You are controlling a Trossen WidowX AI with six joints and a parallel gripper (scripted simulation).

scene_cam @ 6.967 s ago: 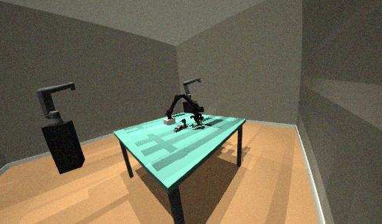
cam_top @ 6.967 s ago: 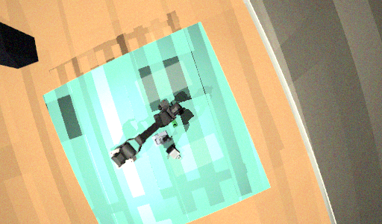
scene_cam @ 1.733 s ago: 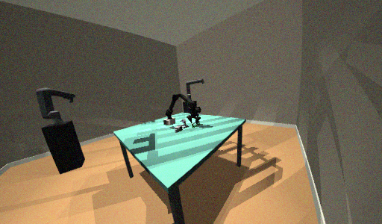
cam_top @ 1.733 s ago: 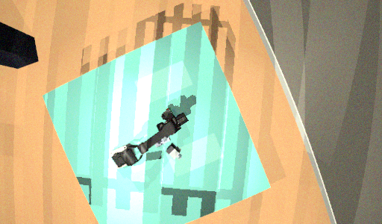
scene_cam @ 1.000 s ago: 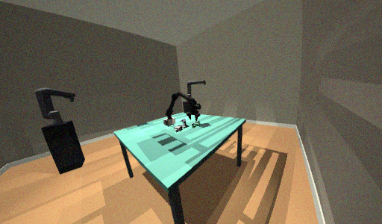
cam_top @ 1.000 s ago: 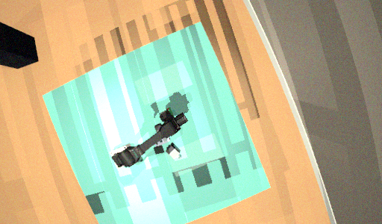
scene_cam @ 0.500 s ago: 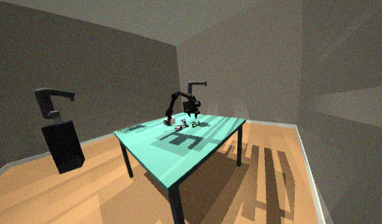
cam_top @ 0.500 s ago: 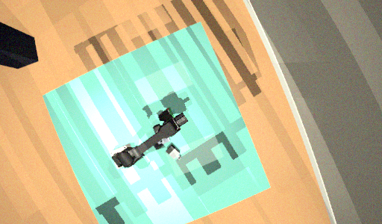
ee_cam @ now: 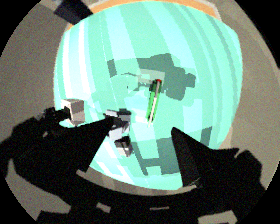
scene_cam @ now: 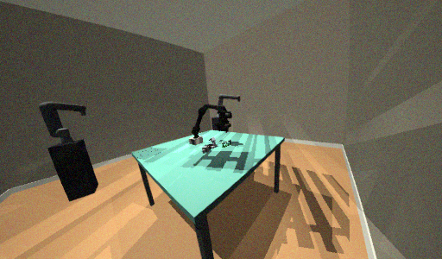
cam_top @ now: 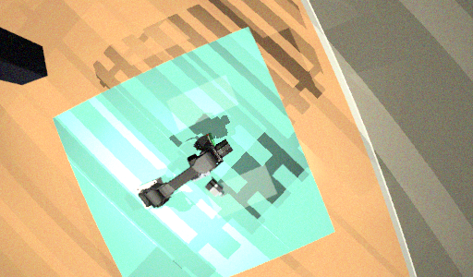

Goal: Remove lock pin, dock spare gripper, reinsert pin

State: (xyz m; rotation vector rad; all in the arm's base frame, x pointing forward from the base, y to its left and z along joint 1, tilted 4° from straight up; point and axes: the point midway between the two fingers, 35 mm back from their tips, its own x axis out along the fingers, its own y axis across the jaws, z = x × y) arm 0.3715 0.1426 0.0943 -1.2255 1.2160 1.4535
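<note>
The spare gripper is 21 cm to the right of my gripper tip, 13 cm below it and 3 cm behind it. Also, from my gripper tip: green bar: 13 cm below, 3 cm to the left, 1 cm ahead; then grey mount: 10 cm below, 9 cm to the right, 9 cm behind.
</note>
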